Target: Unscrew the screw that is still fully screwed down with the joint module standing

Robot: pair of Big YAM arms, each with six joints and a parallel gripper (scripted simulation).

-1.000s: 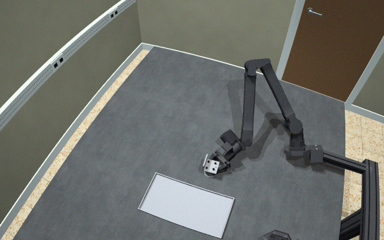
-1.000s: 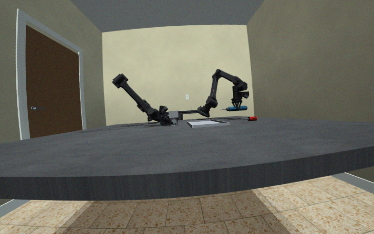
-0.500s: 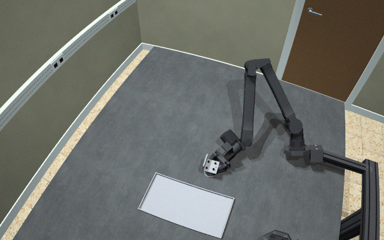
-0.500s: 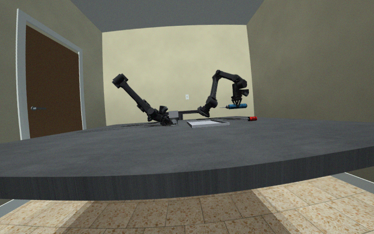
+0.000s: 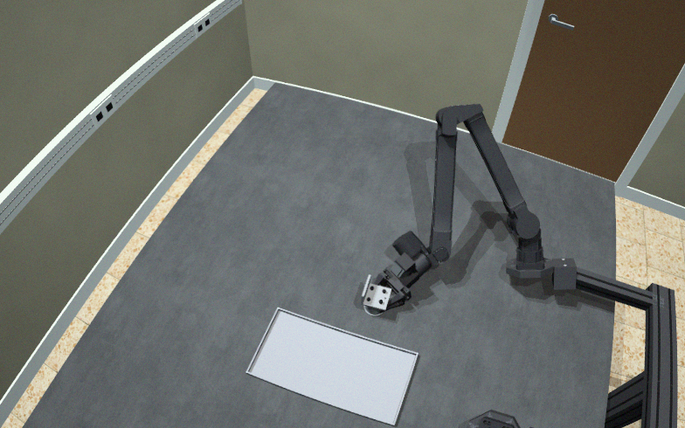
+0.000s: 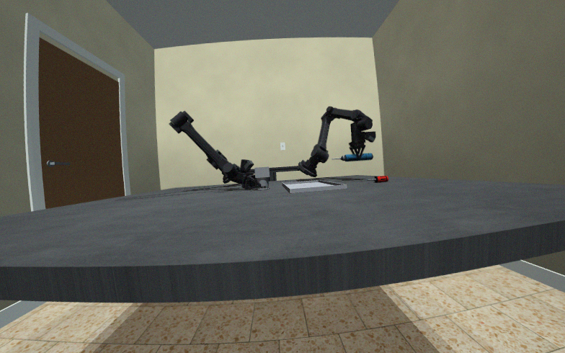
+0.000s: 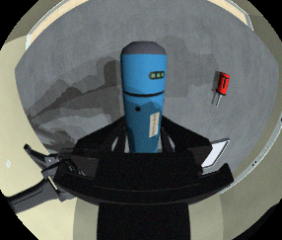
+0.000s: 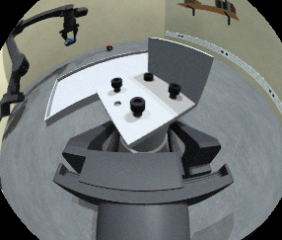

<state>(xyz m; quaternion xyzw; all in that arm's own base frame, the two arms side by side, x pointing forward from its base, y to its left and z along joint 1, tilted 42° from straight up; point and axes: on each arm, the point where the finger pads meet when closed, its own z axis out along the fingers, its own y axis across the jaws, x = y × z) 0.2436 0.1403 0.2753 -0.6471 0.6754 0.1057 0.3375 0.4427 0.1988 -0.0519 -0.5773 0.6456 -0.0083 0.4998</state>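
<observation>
Now: right hand 50 mm below the grey bracket. Round my right hand: flat white tray: 220 mm to the left, 40 mm ahead, 20 mm below; then red-handled screwdriver: 550 mm to the left, 100 mm ahead, 10 mm below.
</observation>
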